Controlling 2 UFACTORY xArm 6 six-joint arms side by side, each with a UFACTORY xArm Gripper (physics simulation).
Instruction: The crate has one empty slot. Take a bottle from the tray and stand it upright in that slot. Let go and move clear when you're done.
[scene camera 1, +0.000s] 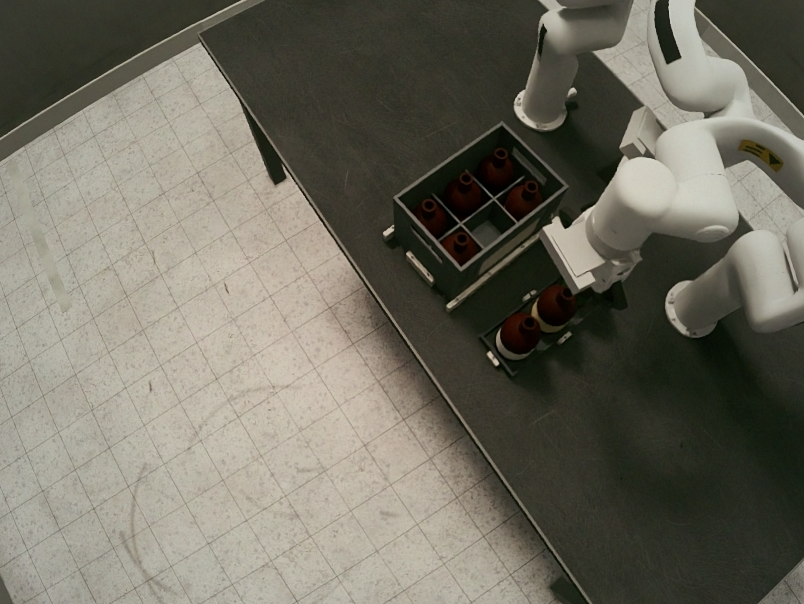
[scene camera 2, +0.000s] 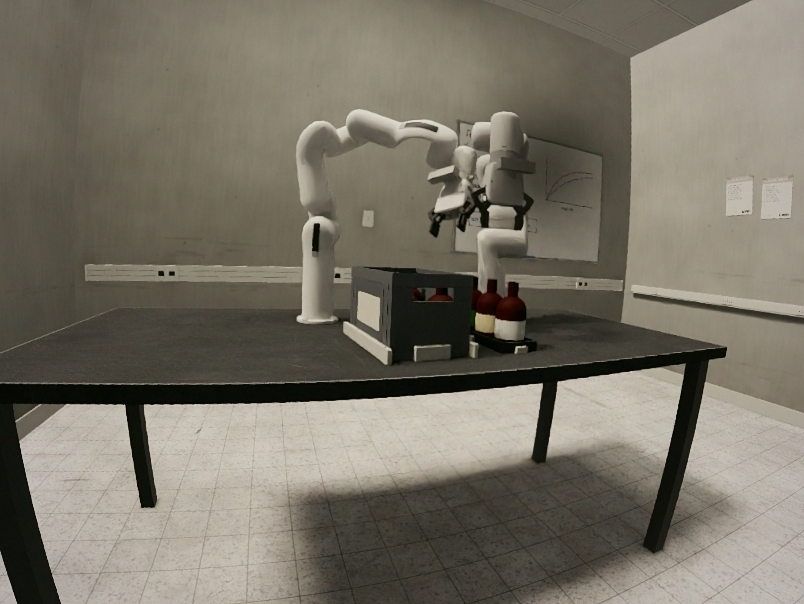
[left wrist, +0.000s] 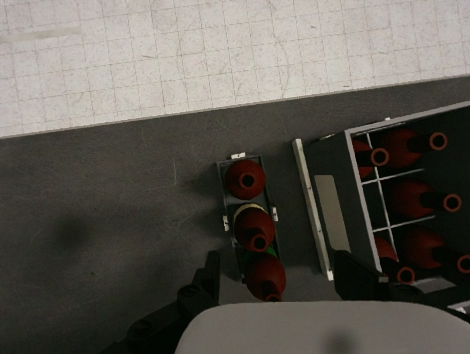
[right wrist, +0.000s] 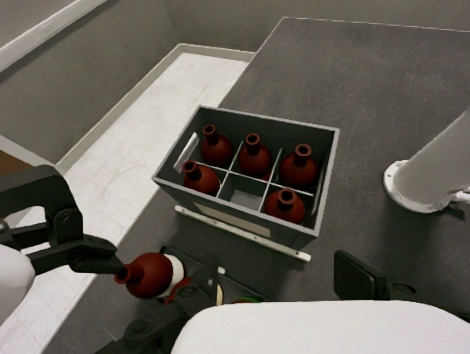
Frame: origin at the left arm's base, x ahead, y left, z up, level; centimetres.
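Where they show: left gripper, fingertip midpoint: (scene camera 2: 501, 229) (left wrist: 276, 270) (right wrist: 65, 313); right gripper, fingertip midpoint: (scene camera 1: 593, 195) (scene camera 2: 446, 232) (right wrist: 275, 271); left arm's base, link origin: (scene camera 1: 691, 309); right arm's base, link origin: (scene camera 1: 539, 110) (scene camera 2: 317, 320) (right wrist: 414, 186).
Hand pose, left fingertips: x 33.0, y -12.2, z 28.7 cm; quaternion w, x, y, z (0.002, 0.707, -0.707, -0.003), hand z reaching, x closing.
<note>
Things, the pixels of their top centre, and the offset from my left fingertips. Level surfaces: height alone.
- grey crate, top centre: (right wrist: 243, 154) (scene camera 1: 483, 191) (left wrist: 432, 212) (scene camera 2: 407, 270) dz -11.2, dx +2.0, dy -23.9 cm
- black tray, top centre: (scene camera 1: 548, 314) (left wrist: 250, 220) (right wrist: 203, 297) (scene camera 2: 488, 330) dz -26.2, dx -2.6, dy -0.7 cm
- white-labelled, top centre: (left wrist: 248, 180) (scene camera 1: 529, 322) (right wrist: 122, 273) (scene camera 2: 513, 282) dz -12.7, dx +6.3, dy +1.0 cm
- cream-labelled, top centre: (left wrist: 259, 243) (scene camera 1: 567, 292) (scene camera 2: 492, 279) dz -12.7, dx -2.7, dy -0.6 cm
- green-labelled, top centre: (left wrist: 273, 303) dz -12.7, dx -11.3, dy -2.6 cm
- dark table, surface height: dz -28.7 cm
The grey crate (scene camera 1: 415, 241) (scene camera 2: 428, 328) (left wrist: 331, 162) (right wrist: 295, 237) holds several dark red bottles. Its empty slot (scene camera 1: 488, 232) (right wrist: 245, 198) is the middle one on the side facing the tray. On the black tray (scene camera 2: 503, 345) stand three upright bottles: white-labelled (scene camera 1: 518, 336) (scene camera 2: 510, 312) (left wrist: 245, 179) (right wrist: 150, 275), cream-labelled (scene camera 1: 554, 308) (scene camera 2: 487, 308) (left wrist: 254, 227), and green-labelled (left wrist: 265, 277). My left gripper (scene camera 2: 502, 224) (left wrist: 276, 270) is open and empty, above the tray's green-bottle end. My right gripper (scene camera 2: 448, 227) (right wrist: 275, 271) is open and empty, behind the crate in scene camera 2.
Pale rails (scene camera 1: 493, 273) (scene camera 2: 367, 343) (left wrist: 312, 210) (right wrist: 242, 234) edge the crate, and small pale blocks (scene camera 1: 492, 358) (left wrist: 238, 156) edge the tray. The two grippers are close together. The right arm's base (scene camera 1: 542, 113) (scene camera 2: 317, 318) (right wrist: 415, 192) stands on the dark table (scene camera 1: 337, 117).
</note>
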